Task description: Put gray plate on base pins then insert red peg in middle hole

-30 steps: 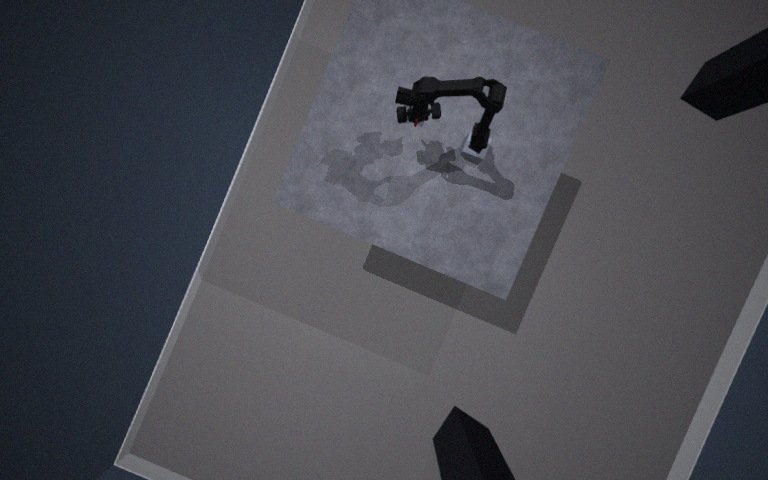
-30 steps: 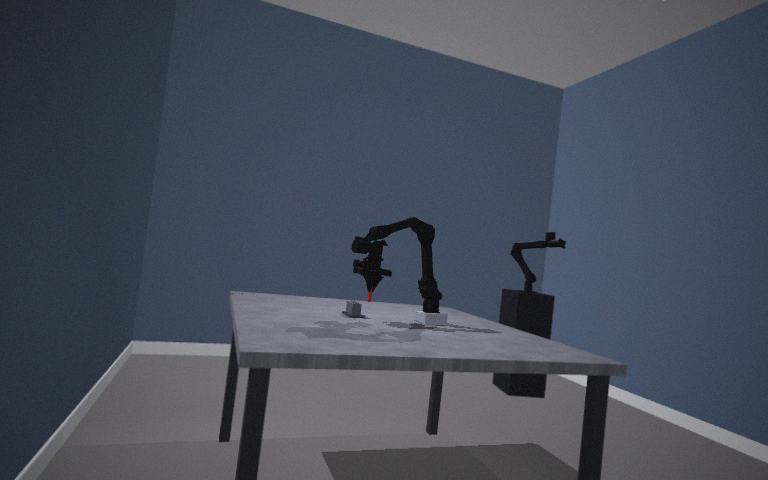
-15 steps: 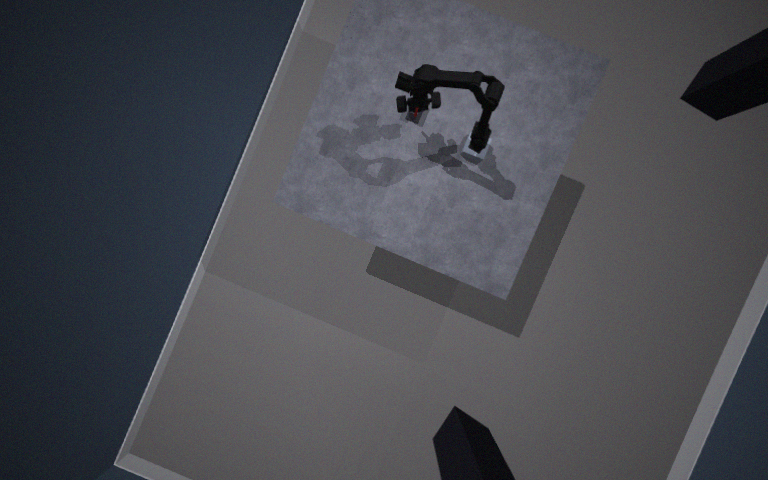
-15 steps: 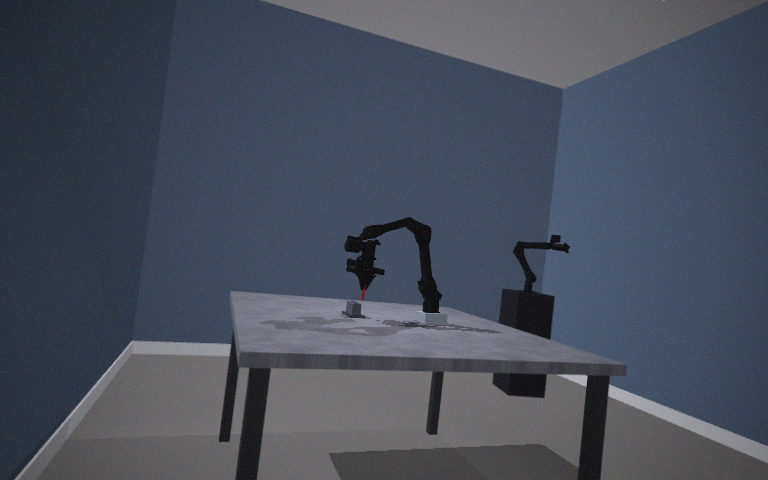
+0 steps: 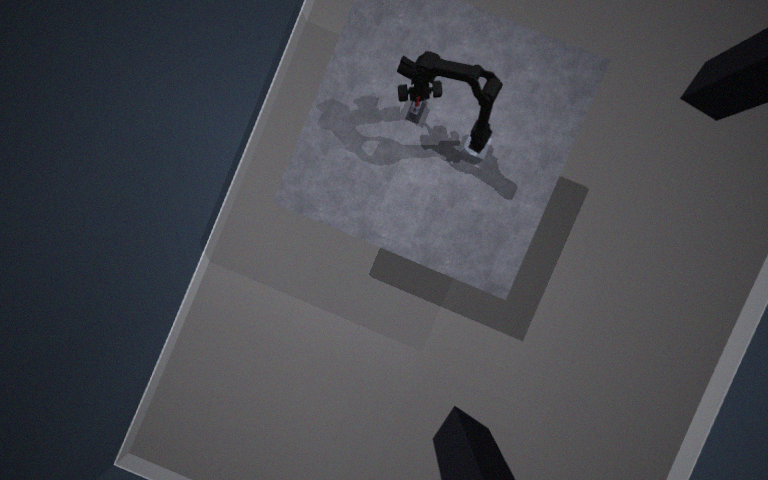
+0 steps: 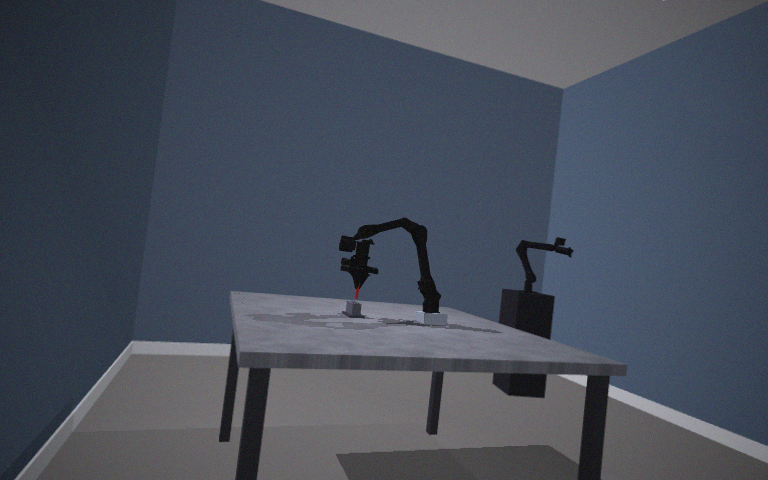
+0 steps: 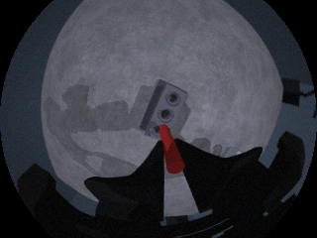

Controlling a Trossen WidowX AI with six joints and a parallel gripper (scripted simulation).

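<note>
My gripper tip is 7 cm above the gray plate, 2 cm to the left of it and 1 cm short of it. The rest, counted from my gripper tip: red peg (right at my gripper tip); then dark base (11 cm below, 2 cm to the right).
</note>
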